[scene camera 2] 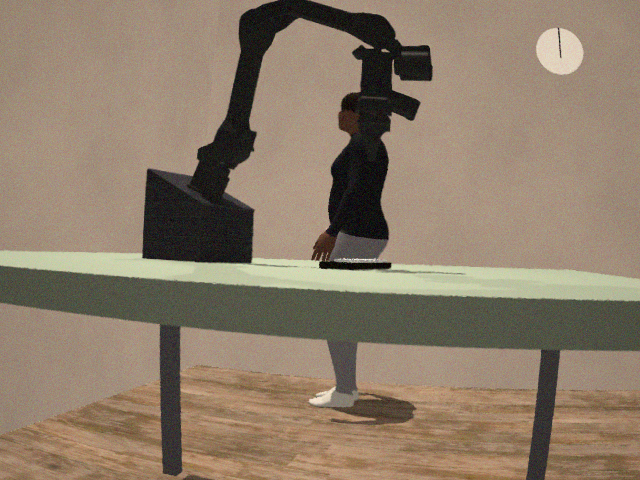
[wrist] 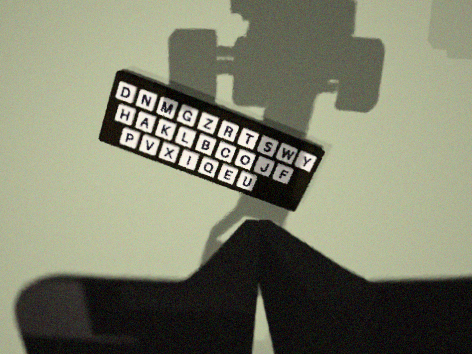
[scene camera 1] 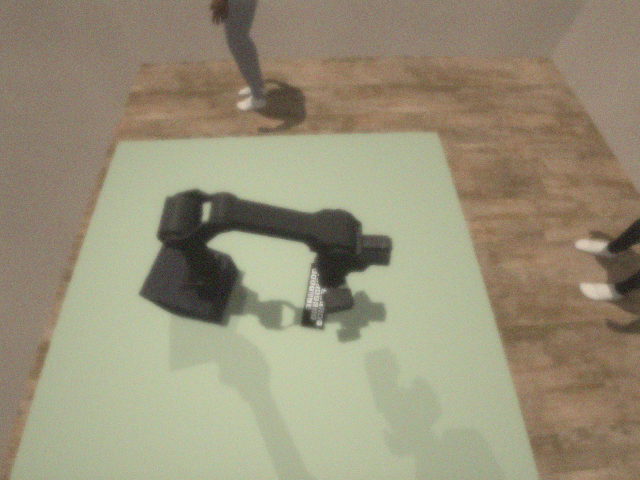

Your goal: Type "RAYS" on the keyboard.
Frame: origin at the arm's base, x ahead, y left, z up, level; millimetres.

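Seen in the pictures: gripper, between the fingertips: [scene camera 2: 371, 161] [wrist: 256, 232] [scene camera 1: 327, 281]; arm's base, origin of its link: [scene camera 2: 204, 191] [scene camera 1: 192, 277].
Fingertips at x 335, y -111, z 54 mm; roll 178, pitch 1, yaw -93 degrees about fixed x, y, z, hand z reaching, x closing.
Pixels of each thing's top centre, then the offset from my fingertips to it.
- black keyboard, centre of its top: [wrist: 210, 147] [scene camera 2: 358, 259] [scene camera 1: 317, 293] 18 mm back, 30 mm left, 179 mm down
- R key, centre of its top: [wrist: 228, 131] 5 mm back, 14 mm left, 179 mm down
- S key, centre of its top: [wrist: 267, 146] 19 mm back, 20 mm right, 179 mm down
- Y key, centre of its top: [wrist: 305, 161] 33 mm back, 55 mm right, 179 mm down
A black keyboard [scene camera 1: 311, 310] [scene camera 2: 355, 265] [wrist: 205, 142] with white lettered keys lies flat on the pale green table, tilted in the wrist view. Its top row reads D N M G Z R T S W Y. The R key [wrist: 227, 131], the S key [wrist: 268, 146] and the Y key [wrist: 306, 161] are in that row. The A key [wrist: 144, 121] is second in the middle row. Shadow dims S and some keys near it. My gripper [scene camera 2: 372, 157] [wrist: 256, 232] is shut and empty, pointing down high above the keyboard. Its tips are hard to make out against dark clothing in scene camera 2.
The arm's dark base block [scene camera 1: 188, 284] [scene camera 2: 196, 232] stands on the table [scene camera 1: 155, 165] [scene camera 2: 465, 320], left of the keyboard. A person [scene camera 1: 242, 46] [scene camera 2: 361, 196] stands beyond the table. White shoes [scene camera 1: 594, 246] of another person show at the right. A round clock [scene camera 2: 559, 50] hangs on the wall.
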